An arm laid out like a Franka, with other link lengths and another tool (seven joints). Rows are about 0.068 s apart.
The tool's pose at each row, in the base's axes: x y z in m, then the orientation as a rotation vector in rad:
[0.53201 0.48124 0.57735 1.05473 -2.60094 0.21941]
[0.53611 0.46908 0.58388 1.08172 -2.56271 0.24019]
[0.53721 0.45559 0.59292 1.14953 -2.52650 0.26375]
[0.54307 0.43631 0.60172 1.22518 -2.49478 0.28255]
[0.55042 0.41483 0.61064 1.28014 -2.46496 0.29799]
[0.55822 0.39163 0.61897 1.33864 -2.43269 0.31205]
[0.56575 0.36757 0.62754 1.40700 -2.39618 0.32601]
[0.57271 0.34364 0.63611 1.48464 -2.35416 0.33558]
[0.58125 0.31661 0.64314 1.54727 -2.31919 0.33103]
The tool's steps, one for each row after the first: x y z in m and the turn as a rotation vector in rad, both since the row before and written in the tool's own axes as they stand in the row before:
[0.00743 -0.01169 -0.00392 0.01083 0.02733 -0.02655]
[0.01162 -0.01034 -0.00478 0.02425 0.00978 -0.05044]
[0.01319 -0.01724 -0.00354 0.02527 -0.00001 -0.05388]
[0.01490 -0.01911 -0.00284 0.01829 0.00466 -0.04131]
[0.01650 -0.01986 -0.00139 0.01842 0.00356 -0.04434]
[0.01826 -0.01936 -0.00084 0.02111 0.00101 -0.05137]
[0.01938 -0.01785 -0.00037 0.02088 -0.00208 -0.05900]
[0.02171 -0.01940 0.00227 0.00961 -0.00582 -0.04934]

